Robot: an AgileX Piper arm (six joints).
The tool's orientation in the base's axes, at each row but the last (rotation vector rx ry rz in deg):
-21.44, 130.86, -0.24
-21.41, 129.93, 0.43
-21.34, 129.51, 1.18
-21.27, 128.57, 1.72
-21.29, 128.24, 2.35
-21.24, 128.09, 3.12
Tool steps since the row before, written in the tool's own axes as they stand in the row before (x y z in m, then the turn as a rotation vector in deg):
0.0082, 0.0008, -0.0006, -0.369, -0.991, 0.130
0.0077, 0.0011, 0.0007, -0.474, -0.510, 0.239
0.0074, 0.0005, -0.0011, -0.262, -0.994, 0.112
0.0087, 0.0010, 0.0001, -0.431, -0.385, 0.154
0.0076, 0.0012, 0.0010, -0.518, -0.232, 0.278
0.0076, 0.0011, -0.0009, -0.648, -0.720, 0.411
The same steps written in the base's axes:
-0.0058, -0.0015, -0.0056, 0.592, -0.833, 0.301
-0.0046, -0.0009, -0.0063, 0.608, -0.332, 0.250
-0.0055, -0.0016, -0.0048, 0.515, -0.867, 0.228
-0.0054, -0.0012, -0.0067, 0.481, -0.236, 0.266
-0.0041, -0.0006, -0.0065, 0.584, -0.048, 0.238
-0.0055, -0.0010, -0.0053, 0.899, -0.461, 0.294

